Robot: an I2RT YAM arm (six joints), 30 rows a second.
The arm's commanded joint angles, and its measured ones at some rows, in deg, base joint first. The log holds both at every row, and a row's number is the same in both.
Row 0, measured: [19.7 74.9 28.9 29.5 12.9 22.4]
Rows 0 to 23, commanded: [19.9 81.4 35.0 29.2 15.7 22.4]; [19.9 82.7 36.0 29.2 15.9 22.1]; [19.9 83.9 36.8 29.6 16.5 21.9]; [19.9 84.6 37.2 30.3 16.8 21.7]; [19.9 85.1 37.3 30.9 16.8 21.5]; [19.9 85.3 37.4 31.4 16.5 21.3]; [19.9 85.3 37.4 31.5 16.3 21.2]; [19.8 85.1 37.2 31.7 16.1 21.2]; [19.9 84.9 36.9 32.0 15.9 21.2]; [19.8 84.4 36.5 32.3 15.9 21.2]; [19.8 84.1 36.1 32.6 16.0 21.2]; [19.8 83.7 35.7 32.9 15.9 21.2]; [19.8 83.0 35.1 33.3 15.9 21.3]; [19.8 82.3 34.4 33.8 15.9 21.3]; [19.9 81.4 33.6 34.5 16.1 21.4]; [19.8 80.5 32.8 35.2 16.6 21.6]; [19.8 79.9 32.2 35.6 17.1 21.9]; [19.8 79.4 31.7 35.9 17.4 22.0]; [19.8 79.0 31.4 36.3 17.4 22.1]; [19.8 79.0 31.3 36.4 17.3 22.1]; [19.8 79.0 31.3 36.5 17.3 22.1]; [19.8 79.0 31.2 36.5 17.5 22.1]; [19.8 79.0 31.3 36.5 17.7 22.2]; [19.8 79.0 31.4 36.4 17.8 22.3]
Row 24, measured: [19.7 79.8 31.8 34.2 16.2 21.8]
